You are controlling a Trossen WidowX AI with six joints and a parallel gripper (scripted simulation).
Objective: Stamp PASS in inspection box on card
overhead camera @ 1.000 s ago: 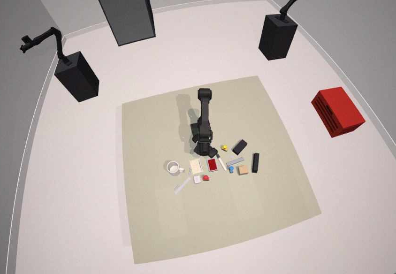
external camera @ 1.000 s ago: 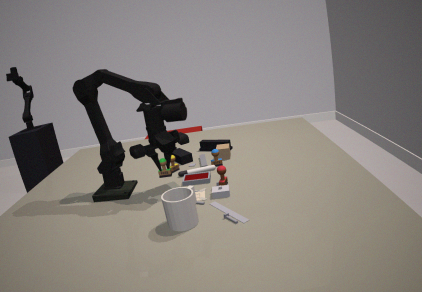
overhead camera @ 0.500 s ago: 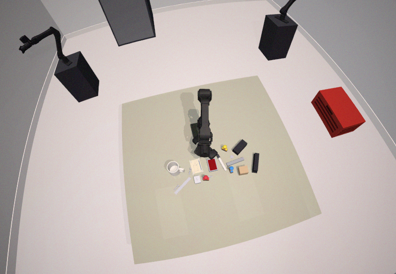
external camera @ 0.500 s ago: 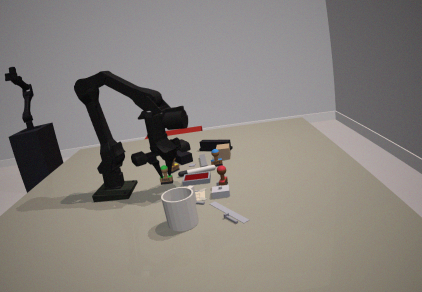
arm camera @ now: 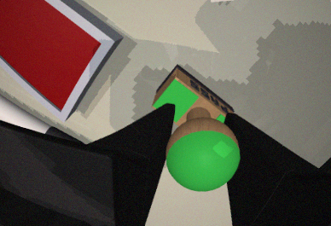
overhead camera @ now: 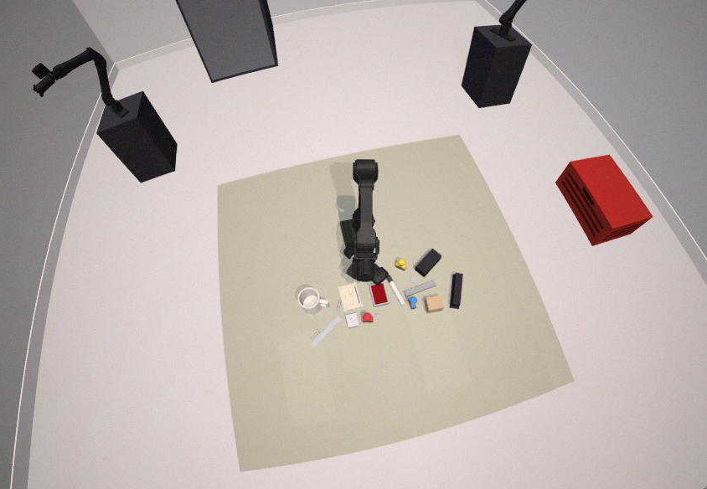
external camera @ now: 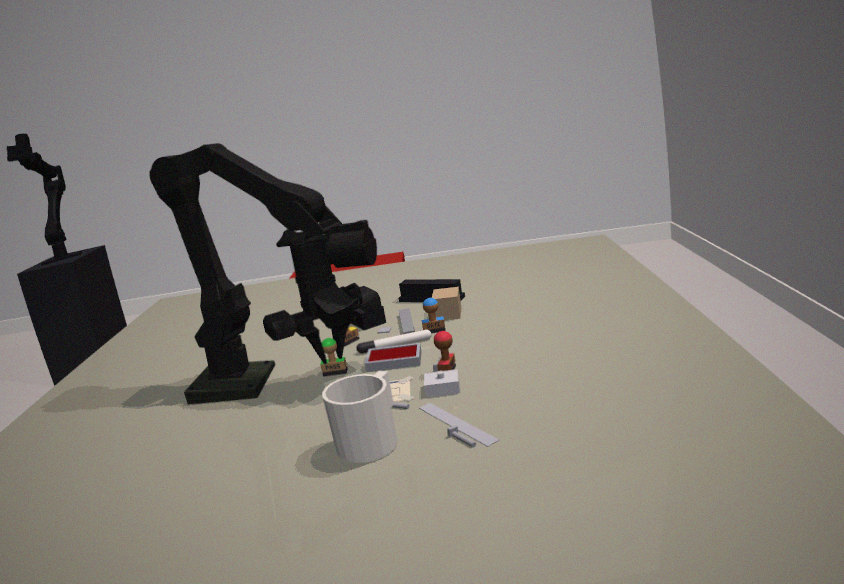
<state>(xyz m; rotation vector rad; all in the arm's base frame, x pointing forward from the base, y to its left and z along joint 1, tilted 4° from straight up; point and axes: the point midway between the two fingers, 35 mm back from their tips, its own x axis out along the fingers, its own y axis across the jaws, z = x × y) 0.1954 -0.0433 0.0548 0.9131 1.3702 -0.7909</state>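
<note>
Now: the green-knobbed PASS stamp right at my gripper tip. Round my gripper tip: white marker (8 cm ahead, 9 cm to the left, 2 cm below); ink pad (10 cm ahead, 2 cm to the left, 2 cm below); cream card (7 cm ahead, 9 cm to the right, 3 cm below).
</note>
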